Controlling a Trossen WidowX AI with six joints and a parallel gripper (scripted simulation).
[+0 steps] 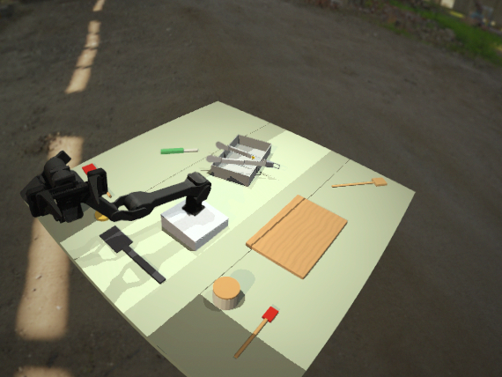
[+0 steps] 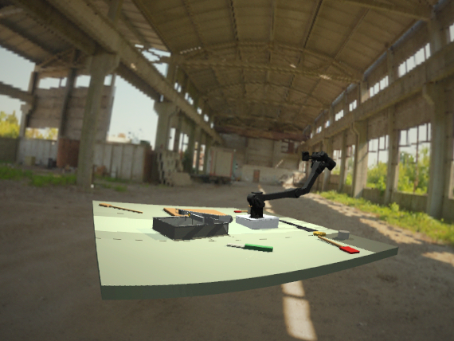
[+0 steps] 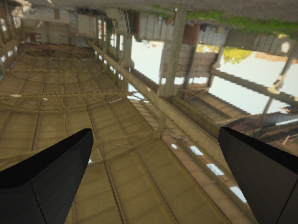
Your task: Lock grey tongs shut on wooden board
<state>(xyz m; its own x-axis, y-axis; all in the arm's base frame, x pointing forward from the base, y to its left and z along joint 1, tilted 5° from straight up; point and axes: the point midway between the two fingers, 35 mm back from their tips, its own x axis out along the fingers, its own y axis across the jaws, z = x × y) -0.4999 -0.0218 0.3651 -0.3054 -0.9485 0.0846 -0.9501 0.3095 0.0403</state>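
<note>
Right now the yellow slider is 900 mm ahead of my gripper tip, 60 mm to the left of it and 370 mm below it. Round my gripper tip: black spatula (220 mm ahead, 170 mm to the left, 440 mm below); wooden board (650 mm ahead, 290 mm to the right, 430 mm below); roasting tin (920 mm ahead, 120 mm to the left, 410 mm below).
</note>
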